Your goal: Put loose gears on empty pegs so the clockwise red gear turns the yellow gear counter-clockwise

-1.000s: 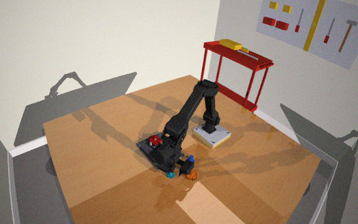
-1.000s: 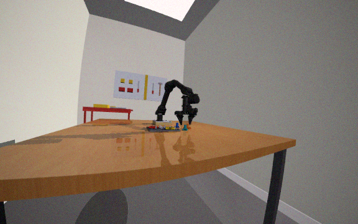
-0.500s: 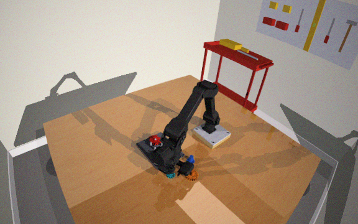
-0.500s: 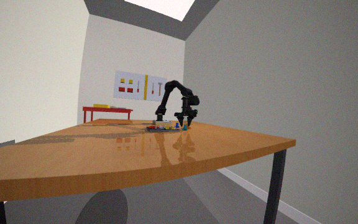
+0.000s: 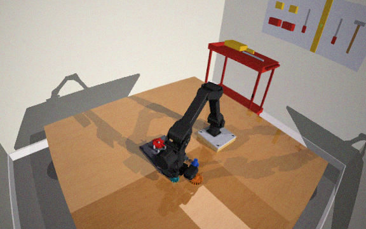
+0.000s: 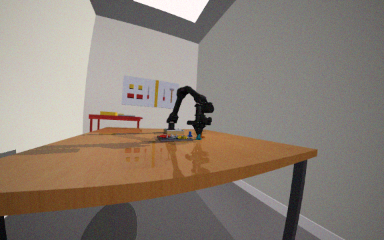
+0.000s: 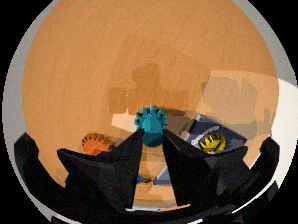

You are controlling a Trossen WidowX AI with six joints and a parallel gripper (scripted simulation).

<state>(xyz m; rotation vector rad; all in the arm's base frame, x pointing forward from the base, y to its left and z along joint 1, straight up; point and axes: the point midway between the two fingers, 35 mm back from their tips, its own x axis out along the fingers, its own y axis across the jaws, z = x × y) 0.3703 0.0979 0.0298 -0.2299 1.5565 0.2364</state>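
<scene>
Right now the red gear is 70 mm behind my gripper tip, 220 mm to the right of it and 10 mm below it. Also, from my gripper tip: orange gear (80 mm behind, 60 mm to the left, 10 mm below); yellow gear (20 mm behind, 110 mm to the right, 10 mm below); teal gear (10 mm below).
</scene>
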